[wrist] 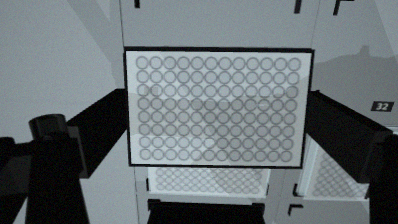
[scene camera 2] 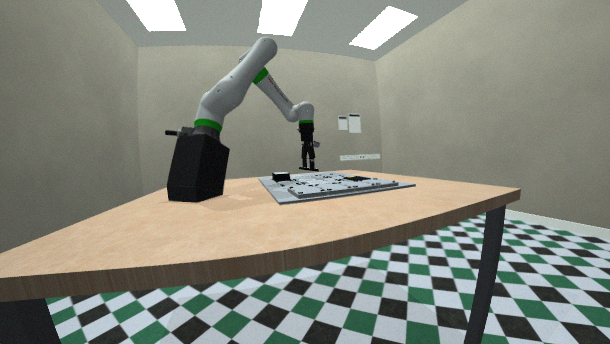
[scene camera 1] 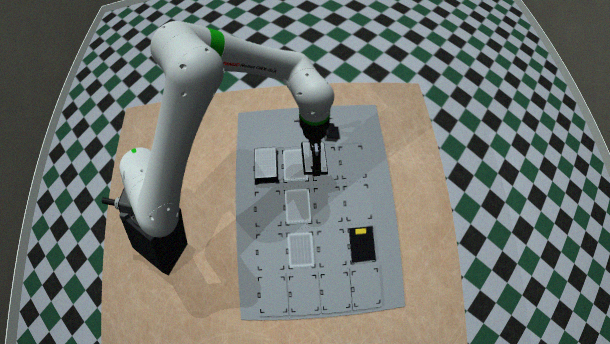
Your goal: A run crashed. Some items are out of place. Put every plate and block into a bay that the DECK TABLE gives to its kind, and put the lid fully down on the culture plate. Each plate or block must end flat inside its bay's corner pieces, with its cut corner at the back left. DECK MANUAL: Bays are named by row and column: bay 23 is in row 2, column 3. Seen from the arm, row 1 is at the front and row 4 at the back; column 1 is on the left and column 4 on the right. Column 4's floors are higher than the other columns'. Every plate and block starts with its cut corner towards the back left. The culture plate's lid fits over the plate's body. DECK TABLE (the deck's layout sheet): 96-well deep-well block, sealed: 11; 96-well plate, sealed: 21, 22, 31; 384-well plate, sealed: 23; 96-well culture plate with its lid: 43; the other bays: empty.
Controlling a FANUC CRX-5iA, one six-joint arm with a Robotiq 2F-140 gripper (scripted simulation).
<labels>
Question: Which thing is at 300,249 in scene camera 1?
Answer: A fine-welled plate.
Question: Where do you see a black plate lid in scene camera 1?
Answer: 362,246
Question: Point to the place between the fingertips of my gripper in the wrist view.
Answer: At 215,107
</labels>
